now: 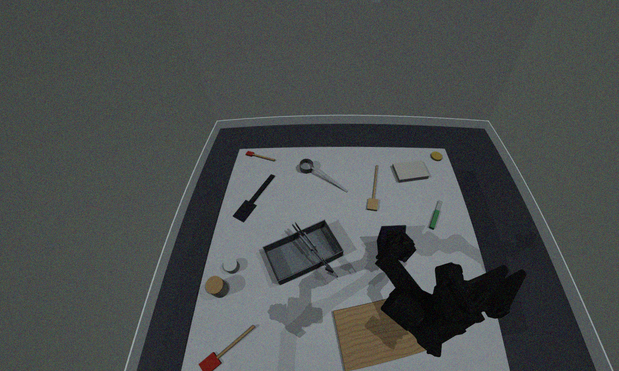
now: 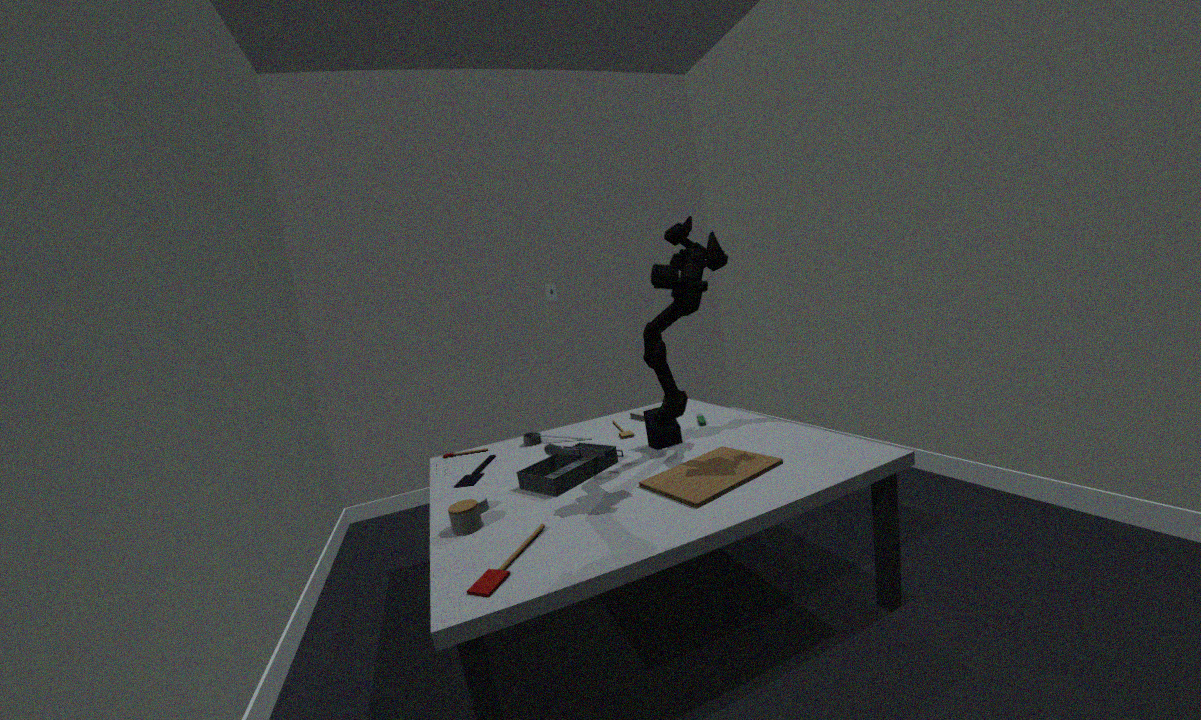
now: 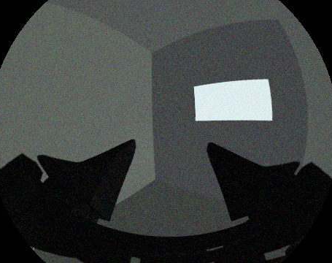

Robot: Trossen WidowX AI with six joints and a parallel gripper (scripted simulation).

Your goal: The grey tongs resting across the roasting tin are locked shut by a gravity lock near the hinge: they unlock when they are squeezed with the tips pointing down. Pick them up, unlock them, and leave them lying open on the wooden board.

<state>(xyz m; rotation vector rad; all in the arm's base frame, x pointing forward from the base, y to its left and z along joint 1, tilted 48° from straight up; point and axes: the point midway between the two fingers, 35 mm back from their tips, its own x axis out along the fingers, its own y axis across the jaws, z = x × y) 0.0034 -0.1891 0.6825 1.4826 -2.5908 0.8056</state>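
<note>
My gripper tip is 69 cm above the dark roasting tin, 40 cm short of it and 35 cm to the left of it. The rest, counted from my gripper tip: wooden board: 71 cm below, 7 cm ahead, 1 cm to the right; red spatula: 71 cm below, 70 cm ahead, 10 cm to the left; wooden-lidded jar: 76 cm ahead, 69 cm below, 17 cm to the right.
</note>
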